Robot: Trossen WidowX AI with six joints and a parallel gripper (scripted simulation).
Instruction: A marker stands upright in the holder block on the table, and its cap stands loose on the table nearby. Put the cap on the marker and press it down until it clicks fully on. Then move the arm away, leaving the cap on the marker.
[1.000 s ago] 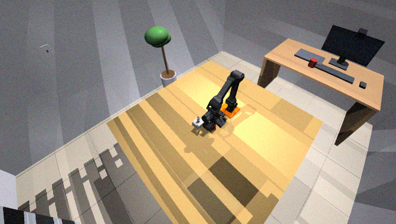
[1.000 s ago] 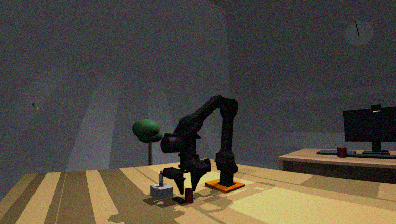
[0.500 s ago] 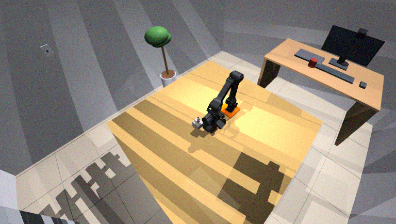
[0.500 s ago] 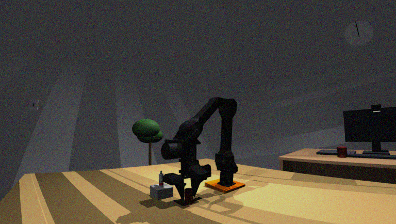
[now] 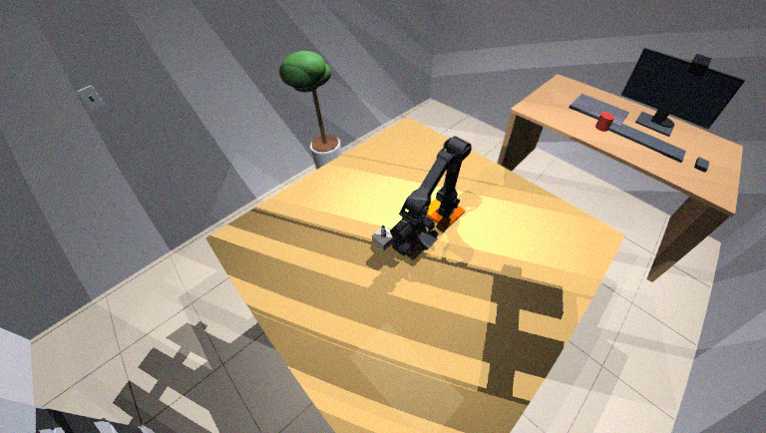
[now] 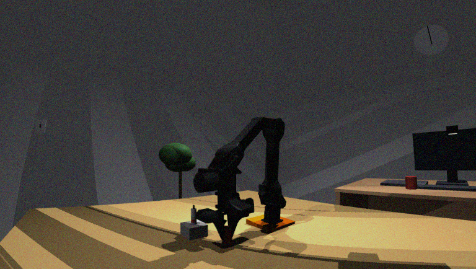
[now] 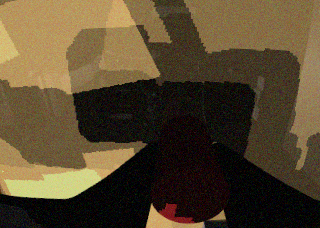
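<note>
Right now my gripper tip is 40 mm short of the grey holder block, 120 mm to the left of it and 10 mm below it. Round my gripper tip: red marker cap: 10 mm above.
</note>
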